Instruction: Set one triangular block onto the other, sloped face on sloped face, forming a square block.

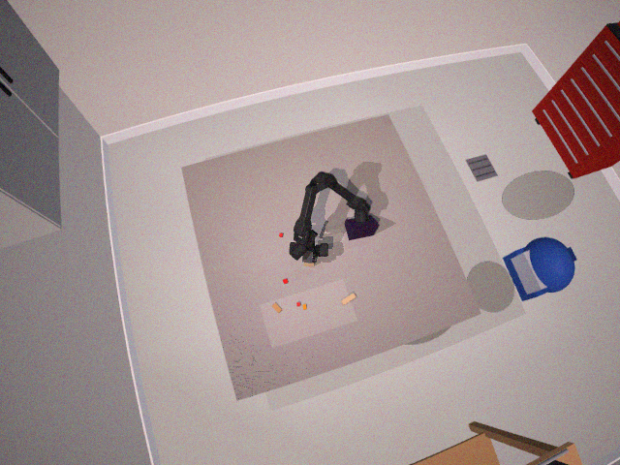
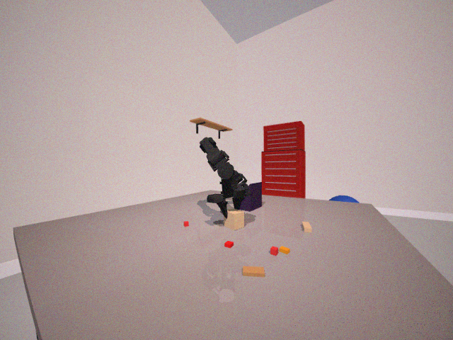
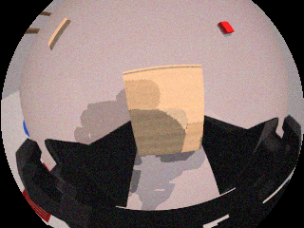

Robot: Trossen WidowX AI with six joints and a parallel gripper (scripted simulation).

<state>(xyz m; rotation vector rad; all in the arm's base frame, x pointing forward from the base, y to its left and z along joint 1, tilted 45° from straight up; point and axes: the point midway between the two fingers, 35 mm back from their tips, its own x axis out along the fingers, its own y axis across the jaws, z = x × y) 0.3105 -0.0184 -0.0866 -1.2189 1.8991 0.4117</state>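
Now: gripper tip 1 cm below the triangular block. Also, from my gripper tip: orange block: 12 cm ahead, 22 cm to the left, 3 cm below.
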